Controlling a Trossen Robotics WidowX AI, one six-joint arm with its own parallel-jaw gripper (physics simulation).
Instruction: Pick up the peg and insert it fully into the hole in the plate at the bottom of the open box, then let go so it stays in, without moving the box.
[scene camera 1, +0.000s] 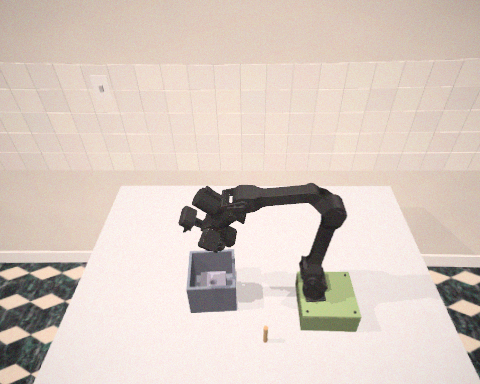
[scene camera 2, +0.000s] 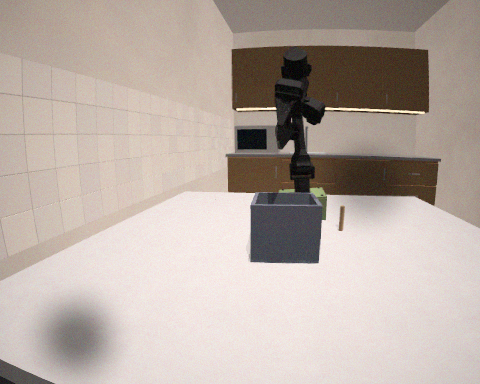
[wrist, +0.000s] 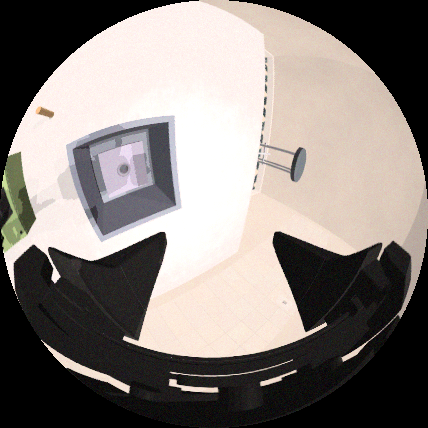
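Seen in the pictures: gripper, fingertip midpoint: (scene camera 1: 194, 236) (scene camera 2: 280, 137) (wrist: 220, 238); arm's base at its link origin: (scene camera 1: 314, 293).
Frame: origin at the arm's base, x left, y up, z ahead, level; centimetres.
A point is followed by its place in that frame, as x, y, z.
Note:
The orange-brown peg (scene camera 1: 265, 334) {11.4, -3.0, 17.6} (scene camera 2: 342, 218) {10.8, -4.0, 18.1} (wrist: 45, 112) stands upright on the table, apart from the box and nearer scene camera 1. The open grey-blue box (scene camera 1: 212, 300) {-0.6, -1.1, 33.9} (scene camera 2: 285, 234) {-8.9, -1.1, 41.7} (wrist: 162, 165) {-9.5, 1.3, 40.7} stands upright. On its bottom is a pale lilac plate (scene camera 1: 220, 276) {-10.9, -2.4, 31.1} (wrist: 112, 182) {-10.4, -2.4, 30.9} with a round hole (scene camera 1: 213, 281) {-9.5, -3.2, 33.6} (wrist: 123, 169) and nothing in it. My gripper (scene camera 2: 281, 136) {-10.2, 20.3, 37.9} (wrist: 220, 238) {-10.2, 20.3, 37.9} is open and empty. It is high above the table, over the wall side of the box, and tilted towards the tiled wall. Its fingers are mostly hidden in the scene camera 1 view.
The green base block (scene camera 1: 330, 322) (scene camera 2: 321, 205) (wrist: 22, 192) carries the arm to the right of the box in the scene camera 1 view. The tiled wall (scene camera 1: 280, 120) (scene camera 2: 40, 155) (wrist: 215, 315) rises behind the table. A round-topped stool (wrist: 299, 165) stands beyond the table edge.

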